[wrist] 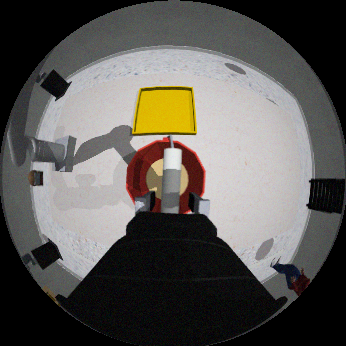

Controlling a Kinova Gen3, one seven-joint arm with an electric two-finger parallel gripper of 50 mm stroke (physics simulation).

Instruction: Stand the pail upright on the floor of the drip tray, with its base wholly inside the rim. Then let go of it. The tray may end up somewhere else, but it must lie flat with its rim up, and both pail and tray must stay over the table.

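Frame: origin at the arm's base, x ahead, y left, z up, level; centimetres.
Seen in the pictures: gripper, between the fingertips: (pixel 171 198); arm's base, origin of its link: (pixel 60 153).
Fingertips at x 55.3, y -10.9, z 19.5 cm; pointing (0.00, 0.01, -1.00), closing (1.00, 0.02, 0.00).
Note:
Offsets run from my fingertips to a thing's top centre. "spot": to the spot under its first point. Level surfaces: height alone.
The red pail @(spot: dx +6.6, dy +4.8, dz -14.8 cm) (pixel 196 172) stands upright on the table, seen from above into its open top, with a tan disc at its bottom. Its handle's thick white-and-grey grip @(dx -0.3, dy +2.5, dz -0.5 cm) (pixel 172 172) runs across the opening. The yellow drip tray @(dx -4.6, dy +30.7, dz -22.7 cm) (pixel 166 111) lies flat with its rim up, just beyond the pail. The pail is outside the tray. My gripper (pixel 171 198) is open above the near part of the pail. The near end of the handle grip shows between the two fingers, with a gap on each side, and is not clamped. The handle's near end is hidden by the gripper body.
The pale table @(dz -25.3 cm) (pixel 245 150) has a speckled border. The grey robot base (pixel 47 150) stands at the left edge, with arm shadows beside it. Black boxes (pixel 55 84) (pixel 46 254) stand at the left, and a black ribbed object (pixel 326 195) is beyond the right edge.

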